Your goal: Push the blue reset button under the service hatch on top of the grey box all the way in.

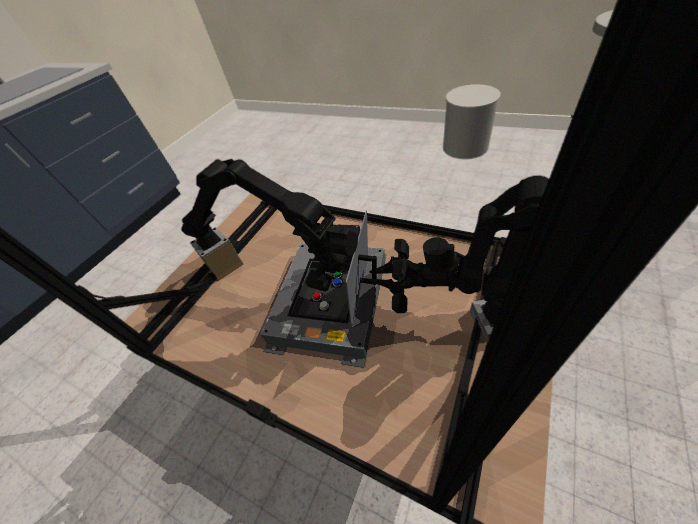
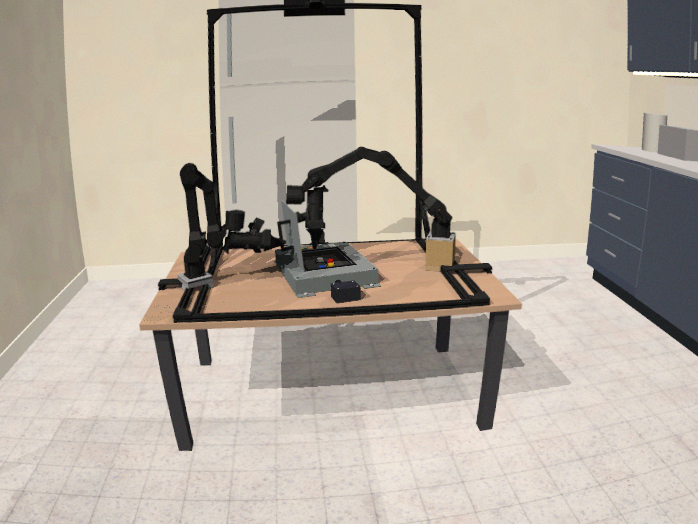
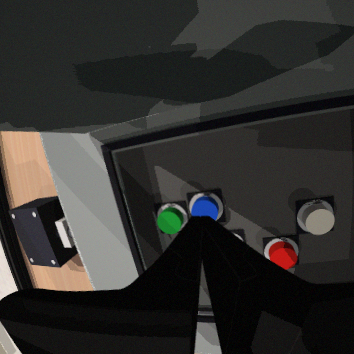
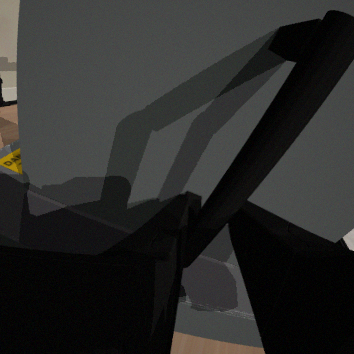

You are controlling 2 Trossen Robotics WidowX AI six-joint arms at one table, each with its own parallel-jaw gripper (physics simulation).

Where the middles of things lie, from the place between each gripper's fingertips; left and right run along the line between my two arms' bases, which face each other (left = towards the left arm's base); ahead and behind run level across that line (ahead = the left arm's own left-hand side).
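The white button (image 3: 317, 219) is where I begin: my left gripper is 70 mm above it, 80 mm past it and 30 mm to the right of it. From my left hand, the service hatch (image 2: 290, 221) is 80 mm to the right, 40 mm above and 20 mm behind.
That same service hatch has my right gripper 2 cm below it and 2 cm to the right of it. The white button, counted from my right hand, is 6 cm behind, 13 cm to the left and 10 cm below.
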